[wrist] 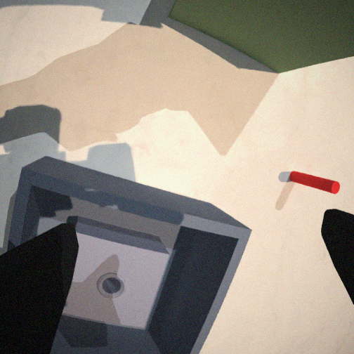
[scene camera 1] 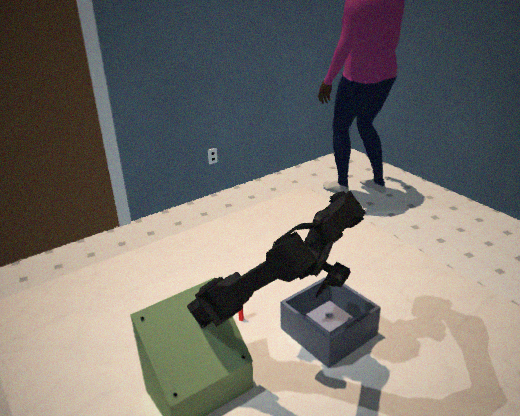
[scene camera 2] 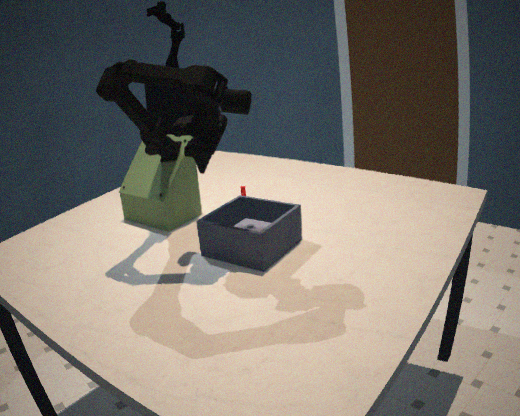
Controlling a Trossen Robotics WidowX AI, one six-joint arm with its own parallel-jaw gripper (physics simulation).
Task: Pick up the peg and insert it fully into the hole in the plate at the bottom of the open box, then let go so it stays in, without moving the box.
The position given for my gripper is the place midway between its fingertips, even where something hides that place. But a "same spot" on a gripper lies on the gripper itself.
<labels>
my gripper: wrist 203, 231; scene camera 1; scene camera 2
same spot on my gripper: (scene camera 1: 337, 274) = (scene camera 2: 188, 143)
</labels>
